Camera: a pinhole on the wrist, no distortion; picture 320 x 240 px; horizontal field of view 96.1 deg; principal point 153.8 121.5 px. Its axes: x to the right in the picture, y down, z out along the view. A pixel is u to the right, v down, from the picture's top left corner.
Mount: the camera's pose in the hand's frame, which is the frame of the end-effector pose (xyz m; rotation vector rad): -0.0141 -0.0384 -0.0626 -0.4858 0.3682 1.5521
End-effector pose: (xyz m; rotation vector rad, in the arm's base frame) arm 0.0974 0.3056 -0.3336 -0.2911 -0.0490 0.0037
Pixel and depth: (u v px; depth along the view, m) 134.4 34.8 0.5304
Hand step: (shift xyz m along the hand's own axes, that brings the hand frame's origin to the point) 0.2638 0.1875 0.4477
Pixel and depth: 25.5 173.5 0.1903
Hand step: -0.0969 -0.0886 0.1832
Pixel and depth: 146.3 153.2 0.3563
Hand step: -0.1200 0.1259 0.2460
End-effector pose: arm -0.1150 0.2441 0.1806 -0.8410 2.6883 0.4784
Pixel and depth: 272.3 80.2 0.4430
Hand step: 0.0771 0.5078 0.1349
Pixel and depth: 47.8 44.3 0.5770
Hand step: 0.2514 -0.0917 0.6698
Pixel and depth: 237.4 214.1 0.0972
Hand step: -0.0842 0.0574 -0.0129
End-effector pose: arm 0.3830 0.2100 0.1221 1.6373 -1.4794 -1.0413
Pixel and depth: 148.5 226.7 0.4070
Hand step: -0.3424 0.1457 0.2733
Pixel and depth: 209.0 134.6 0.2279
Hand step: -0.0528 0.1530 0.0853
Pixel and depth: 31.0 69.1 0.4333
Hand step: 0.1110 -0.1250 0.5087
